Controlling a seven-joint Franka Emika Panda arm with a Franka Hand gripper.
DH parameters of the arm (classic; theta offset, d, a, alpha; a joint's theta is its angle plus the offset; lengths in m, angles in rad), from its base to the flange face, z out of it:
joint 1: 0 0.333 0 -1.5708
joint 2: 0 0 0 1.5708
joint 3: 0 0.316 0.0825 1.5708
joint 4: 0 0 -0.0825 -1.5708
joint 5: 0 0.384 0 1.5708
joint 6: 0 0 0.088 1.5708
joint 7: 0 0.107 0 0
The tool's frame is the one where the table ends.
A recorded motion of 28 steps. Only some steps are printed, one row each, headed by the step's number.
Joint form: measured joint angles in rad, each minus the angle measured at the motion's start. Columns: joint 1, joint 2, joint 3, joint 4, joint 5, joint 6, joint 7.
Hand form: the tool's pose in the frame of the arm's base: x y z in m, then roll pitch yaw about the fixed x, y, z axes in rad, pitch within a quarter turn. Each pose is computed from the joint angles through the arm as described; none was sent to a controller.
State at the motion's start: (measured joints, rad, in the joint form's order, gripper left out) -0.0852 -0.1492 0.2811 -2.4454 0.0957 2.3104 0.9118
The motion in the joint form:
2: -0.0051 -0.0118 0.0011 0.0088 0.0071 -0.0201 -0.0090
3: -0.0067 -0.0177 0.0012 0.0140 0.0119 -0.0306 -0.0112
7: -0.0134 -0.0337 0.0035 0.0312 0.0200 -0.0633 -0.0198
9: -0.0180 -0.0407 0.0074 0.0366 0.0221 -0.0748 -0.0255
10: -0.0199 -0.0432 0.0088 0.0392 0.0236 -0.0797 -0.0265
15: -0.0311 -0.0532 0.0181 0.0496 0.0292 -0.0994 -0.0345
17: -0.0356 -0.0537 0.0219 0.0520 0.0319 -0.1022 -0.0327
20: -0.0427 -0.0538 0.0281 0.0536 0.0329 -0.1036 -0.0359
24: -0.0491 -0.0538 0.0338 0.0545 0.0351 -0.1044 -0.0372
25: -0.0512 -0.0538 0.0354 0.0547 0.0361 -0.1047 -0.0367
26: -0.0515 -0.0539 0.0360 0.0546 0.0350 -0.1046 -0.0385
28: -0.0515 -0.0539 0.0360 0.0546 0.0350 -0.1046 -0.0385
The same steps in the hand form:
2: 0.4576 0.0910 0.3635 -3.1141 0.0207 -0.7813
3: 0.4579 0.0907 0.3675 -3.1120 0.0226 -0.7831
7: 0.4589 0.0900 0.3793 -3.1096 0.0253 -0.7819
9: 0.4589 0.0900 0.3837 -3.1091 0.0247 -0.7775
10: 0.4590 0.0900 0.3855 -3.1087 0.0251 -0.7776
15: 0.4592 0.0900 0.3925 -3.1077 0.0259 -0.7736
17: 0.4596 0.0900 0.3935 -3.1069 0.0273 -0.7775
20: 0.4599 0.0897 0.3939 -3.1070 0.0269 -0.7757
24: 0.4602 0.0895 0.3941 -3.1067 0.0276 -0.7764
25: 0.4602 0.0894 0.3941 -3.1065 0.0281 -0.7780
26: 0.4602 0.0894 0.3941 -3.1071 0.0272 -0.7753
28: 0.4602 0.0894 0.3941 -3.1071 0.0272 -0.7753

